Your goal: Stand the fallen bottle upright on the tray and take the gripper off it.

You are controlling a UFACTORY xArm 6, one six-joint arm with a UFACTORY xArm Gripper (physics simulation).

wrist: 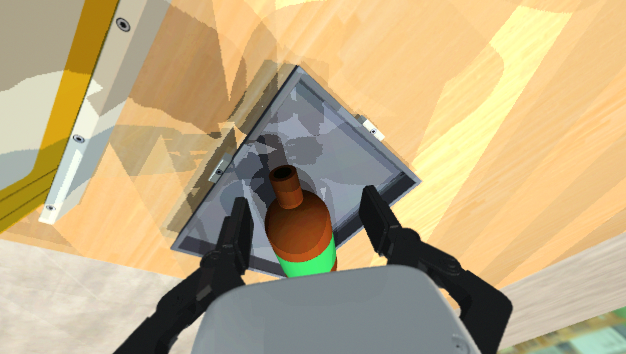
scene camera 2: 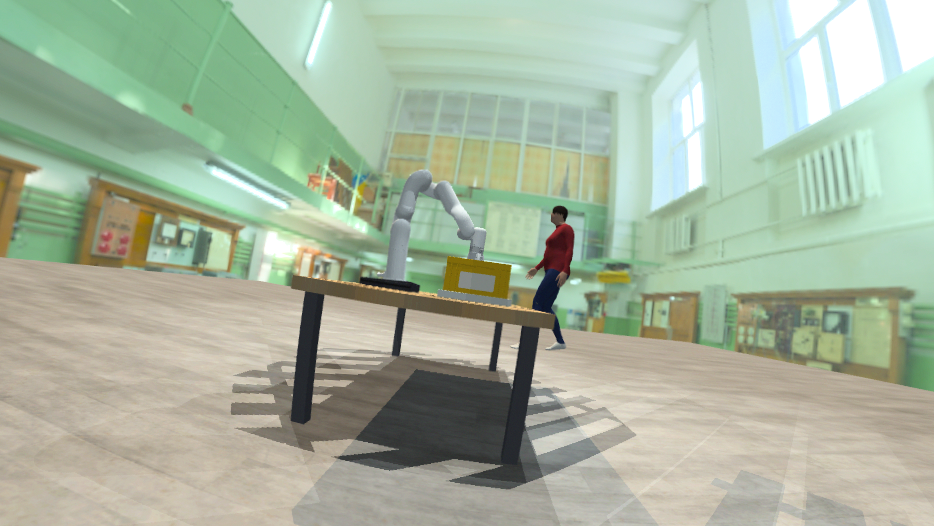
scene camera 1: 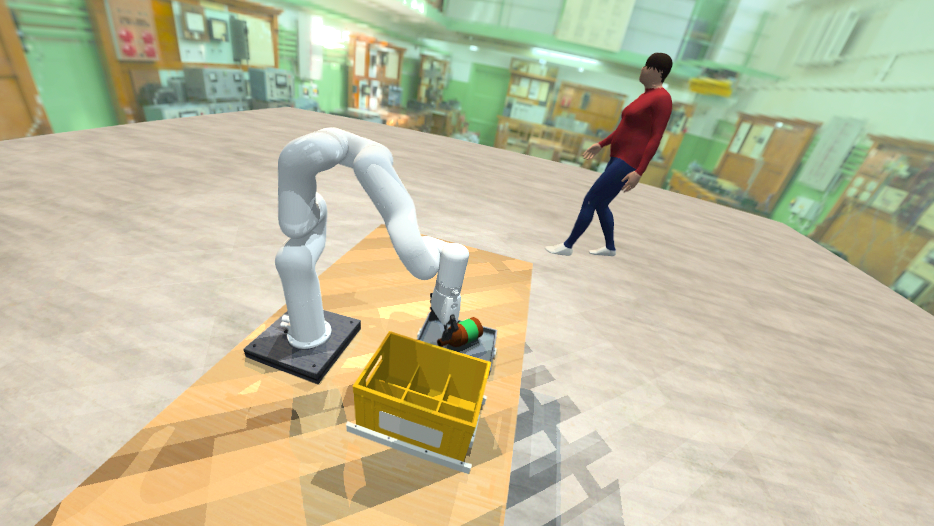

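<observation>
The brown bottle with a green band lies on its side on the grey tray. In scene camera 1 its neck points left; in the wrist view the neck's mouth points up the picture. My gripper is open and low over the tray, its fingers on either side of the bottle's shoulder and body, with a visible gap at each side in the wrist view. The bottle's base is hidden behind the gripper's housing there. The bottle, tray and fingers do not show in scene camera 2.
A yellow crate with compartments stands close beside the tray, held by a pale rail on the wooden table. The table's edge runs near the tray. A person in red stands on the floor beyond the table.
</observation>
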